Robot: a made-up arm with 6 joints. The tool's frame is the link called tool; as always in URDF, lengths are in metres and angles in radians. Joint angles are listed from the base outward.
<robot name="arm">
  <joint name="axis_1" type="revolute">
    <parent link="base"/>
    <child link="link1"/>
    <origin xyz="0 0 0.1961"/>
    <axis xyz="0 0 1"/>
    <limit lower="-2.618" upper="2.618"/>
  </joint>
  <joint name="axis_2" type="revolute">
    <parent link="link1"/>
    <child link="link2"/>
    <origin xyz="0 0 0" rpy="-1.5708 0 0"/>
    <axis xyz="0 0 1"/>
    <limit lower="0" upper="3.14"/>
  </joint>
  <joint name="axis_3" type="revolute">
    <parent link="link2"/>
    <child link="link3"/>
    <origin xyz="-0.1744 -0.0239 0"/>
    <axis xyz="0 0 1"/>
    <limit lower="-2.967" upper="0"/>
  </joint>
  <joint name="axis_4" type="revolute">
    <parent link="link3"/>
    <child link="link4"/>
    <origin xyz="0.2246 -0.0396 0" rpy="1.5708 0 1.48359"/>
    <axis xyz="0 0 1"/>
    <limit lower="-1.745" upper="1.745"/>
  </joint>
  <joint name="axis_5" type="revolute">
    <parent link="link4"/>
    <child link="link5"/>
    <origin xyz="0 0 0" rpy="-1.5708 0 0"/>
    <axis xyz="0 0 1"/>
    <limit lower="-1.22" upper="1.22"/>
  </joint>
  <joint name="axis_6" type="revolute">
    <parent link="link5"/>
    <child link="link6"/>
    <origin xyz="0.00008 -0.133 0" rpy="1.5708 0 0"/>
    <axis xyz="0 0 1"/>
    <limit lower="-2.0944" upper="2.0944"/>
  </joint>
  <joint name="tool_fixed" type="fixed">
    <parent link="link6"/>
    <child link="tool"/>
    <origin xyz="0 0 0"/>
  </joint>
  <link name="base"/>
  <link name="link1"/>
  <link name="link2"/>
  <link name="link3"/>
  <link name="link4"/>
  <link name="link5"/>
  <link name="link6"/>
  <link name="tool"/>
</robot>
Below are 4 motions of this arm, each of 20 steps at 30 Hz.
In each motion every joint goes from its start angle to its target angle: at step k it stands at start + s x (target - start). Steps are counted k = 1, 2, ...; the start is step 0. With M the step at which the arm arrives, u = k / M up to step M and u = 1 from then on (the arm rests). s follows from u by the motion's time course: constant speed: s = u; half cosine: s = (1 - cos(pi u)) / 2; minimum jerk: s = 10 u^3 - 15 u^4 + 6 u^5.
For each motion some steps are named. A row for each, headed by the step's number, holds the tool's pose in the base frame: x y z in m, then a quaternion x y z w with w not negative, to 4 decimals.
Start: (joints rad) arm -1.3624 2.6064 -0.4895 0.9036 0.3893 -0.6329
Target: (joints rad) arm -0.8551 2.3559 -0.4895 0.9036 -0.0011 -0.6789
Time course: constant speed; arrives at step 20
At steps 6, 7, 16, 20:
6: 0.0339 -0.0102 -0.0521 -0.6555 -0.6969 -0.2175 0.1931
7: 0.0340 -0.0140 -0.0530 -0.6469 -0.7103 -0.2034 0.1885
16: 0.0449 -0.0496 -0.0559 -0.5571 -0.8158 -0.0819 0.1320
20: 0.0558 -0.0643 -0.0540 -0.5112 -0.8532 -0.0317 0.0987

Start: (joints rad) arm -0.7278 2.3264 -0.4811 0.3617 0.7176 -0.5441
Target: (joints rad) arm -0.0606 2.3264 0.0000 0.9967 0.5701 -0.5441
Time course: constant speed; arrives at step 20
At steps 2, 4, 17, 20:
2: 0.0245 0.0259 0.0007 -0.2559 -0.8584 -0.2907 0.3364
4: 0.0157 0.0373 0.0053 -0.2585 -0.8518 -0.2851 0.3554
17: -0.0639 0.0694 0.0421 -0.2855 -0.8152 -0.1731 0.4733
20: -0.0844 0.0656 0.0524 -0.2923 -0.8088 -0.1294 0.4937

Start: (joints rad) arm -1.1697 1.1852 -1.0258 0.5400 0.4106 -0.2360
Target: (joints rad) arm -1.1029 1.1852 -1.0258 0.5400 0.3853 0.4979
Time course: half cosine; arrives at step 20
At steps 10, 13, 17, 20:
10: 0.1519 -0.2643 0.3171 0.6117 0.5699 -0.0529 0.5461
13: 0.1557 -0.2624 0.3177 0.6526 0.5205 -0.0045 0.5506
17: 0.1593 -0.2605 0.3183 0.6882 0.4702 0.0425 0.5509
20: 0.1603 -0.2601 0.3184 0.6965 0.4573 0.0542 0.5503

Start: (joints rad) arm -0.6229 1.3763 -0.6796 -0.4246 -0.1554 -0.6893
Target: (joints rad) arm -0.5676 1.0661 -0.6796 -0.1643 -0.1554 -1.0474
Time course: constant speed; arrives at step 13
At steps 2, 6, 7, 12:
2: 0.2541 -0.1699 0.2130 -0.2268 0.8068 -0.4007 0.3702
6: 0.2538 -0.1653 0.2426 -0.2362 0.7748 -0.4384 0.3895
7: 0.2534 -0.1639 0.2499 -0.2382 0.7666 -0.4476 0.3940
12: 0.2487 -0.1556 0.2859 -0.2456 0.7241 -0.4926 0.4155

